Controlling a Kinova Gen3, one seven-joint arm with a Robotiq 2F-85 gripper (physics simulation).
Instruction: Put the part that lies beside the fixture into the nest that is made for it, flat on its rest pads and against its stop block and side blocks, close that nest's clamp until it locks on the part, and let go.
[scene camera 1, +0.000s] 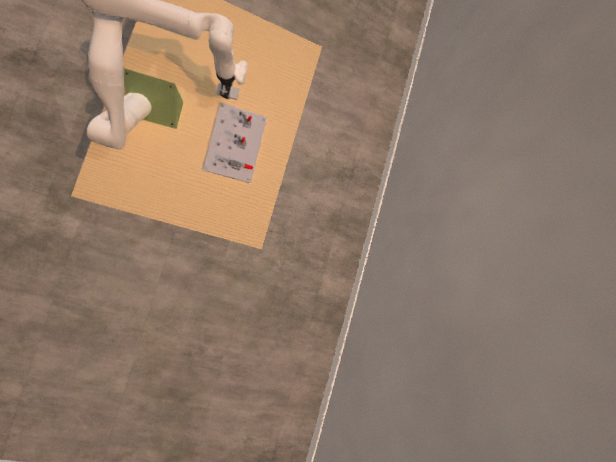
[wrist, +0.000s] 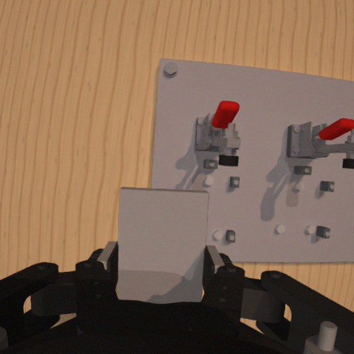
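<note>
My gripper is shut on a flat grey rectangular part, one finger at each side edge. In the wrist view the part overlaps the near left edge of the grey fixture plate and hides some of it; its height is hard to tell. The end nest has a clamp with a raised red handle, dark blocks and round pale pads. The middle nest's clamp also has its red handle raised. The third clamp has its red handle pointing outward.
The fixture lies on a wooden table top. A green base plate lies under the arm's base. A bolt head stands at the fixture's corner. The raised clamps stand up from the plate beside their nests.
</note>
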